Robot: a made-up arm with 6 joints.
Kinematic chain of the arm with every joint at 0, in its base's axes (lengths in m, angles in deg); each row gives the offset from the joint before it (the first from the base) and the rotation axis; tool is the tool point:
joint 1: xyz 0 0 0.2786 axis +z
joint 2: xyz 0 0 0 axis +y
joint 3: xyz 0 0 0.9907 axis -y
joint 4: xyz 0 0 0 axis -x
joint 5: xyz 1.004 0 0 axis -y
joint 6: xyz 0 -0.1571 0 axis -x
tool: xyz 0 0 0
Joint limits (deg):
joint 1: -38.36..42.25
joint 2: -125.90..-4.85
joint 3: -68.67..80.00
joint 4: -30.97..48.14
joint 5: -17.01..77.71
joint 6: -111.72..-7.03
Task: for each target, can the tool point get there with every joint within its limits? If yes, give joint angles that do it. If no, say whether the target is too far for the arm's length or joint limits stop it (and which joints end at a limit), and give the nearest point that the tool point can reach.
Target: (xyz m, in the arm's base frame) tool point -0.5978 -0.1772 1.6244
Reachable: yes | joints 2.92 -66.96 8.58 -21.17 8.89 -15.69
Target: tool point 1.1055 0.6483 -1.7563
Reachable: no: too far | nearest point 0.3304 0.1181 0.3447 | short by 2.301 m
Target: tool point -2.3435 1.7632 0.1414
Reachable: no: too far | nearest point -1.6321 1.1580 0.1851 | short by 0.935 m
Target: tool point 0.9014 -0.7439 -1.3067
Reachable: no: joint limits stop it (at a limit: joint 2, joint 3) | nearest point 0.2798 -0.2309 0.3498 | short by 1.842 m
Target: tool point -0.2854 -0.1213 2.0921
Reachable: yes | joints -3.49 -32.19 39.19 28.17 8.33 -52.83
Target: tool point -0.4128 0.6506 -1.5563
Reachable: no: joint limits stop it (at a limit: joint 1, joint 2, joint 3, joint 4) | nearest point -1.3624 0.9446 -0.8461 | short by 1.222 m
